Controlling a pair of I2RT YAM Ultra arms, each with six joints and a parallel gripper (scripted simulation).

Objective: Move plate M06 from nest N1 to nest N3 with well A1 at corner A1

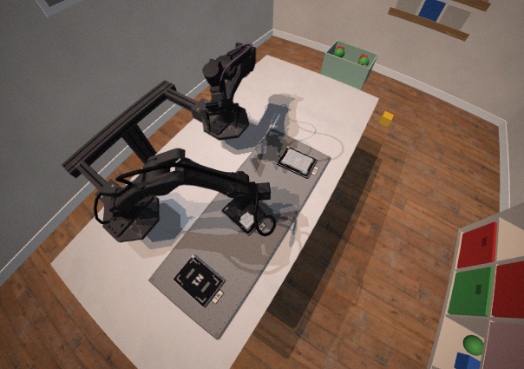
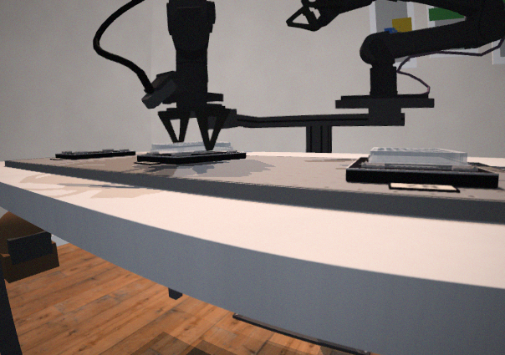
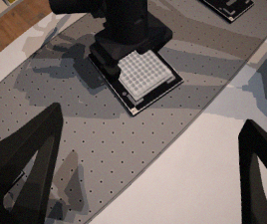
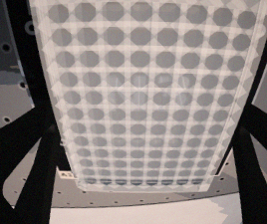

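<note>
Now: right hand 20 mm above the N3 nest. Round my right hand: plate 50 mm ahead, 360 mm to the left, 10 mm below.
</note>
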